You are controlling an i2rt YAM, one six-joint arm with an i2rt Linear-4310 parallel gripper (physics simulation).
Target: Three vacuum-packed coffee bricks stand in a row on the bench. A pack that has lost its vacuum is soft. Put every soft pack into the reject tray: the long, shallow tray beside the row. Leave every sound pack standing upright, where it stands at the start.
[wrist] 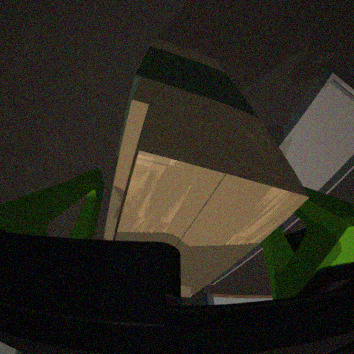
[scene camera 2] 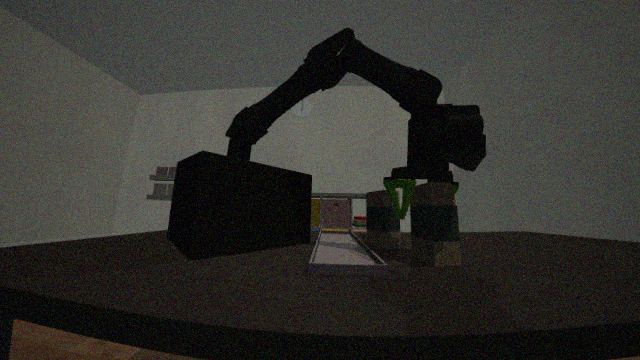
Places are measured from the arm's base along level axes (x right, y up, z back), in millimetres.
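Where they show: gripper, fingertip midpoint: (scene camera 2: pixel 419 219); arm's base at its link origin: (scene camera 2: pixel 237 167).
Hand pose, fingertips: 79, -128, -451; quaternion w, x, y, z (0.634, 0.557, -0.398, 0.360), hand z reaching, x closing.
Observation:
Each offset is from my fingertips to the centre of the thing, as dx, dy, dz.
The nearest coffee pack @[+21, -4, -15] (scene camera 2: pixel 434 227) (wrist: pixel 210 200) stands upright, with tan ends and a dark green band. A second pack @[-105, +16, +60] (scene camera 2: pixel 383 212) stands farther back. I cannot clearly make out the third; it may be hidden behind the near pack or the gripper body. My gripper (scene camera 2: pixel 429 212) (wrist: pixel 176 176) is open and low over the near pack, one finger on either side of its upper part; the far fingertip is hidden behind the pack. Contact cannot be judged. The long, shallow reject tray @[-100, -82, +161] (scene camera 2: pixel 347 269) (wrist: pixel 312 145) lies beside the row, with no pack visible in it.
A large black box (scene camera 2: pixel 240 205) stands left of the tray, below the arm's base. Behind the bench are a rack with a pinkish panel (scene camera 2: pixel 336 214) and a small red-and-green stack (scene camera 2: pixel 359 221). The bench's front edge (scene camera 2: pixel 320 334) curves across the foreground.

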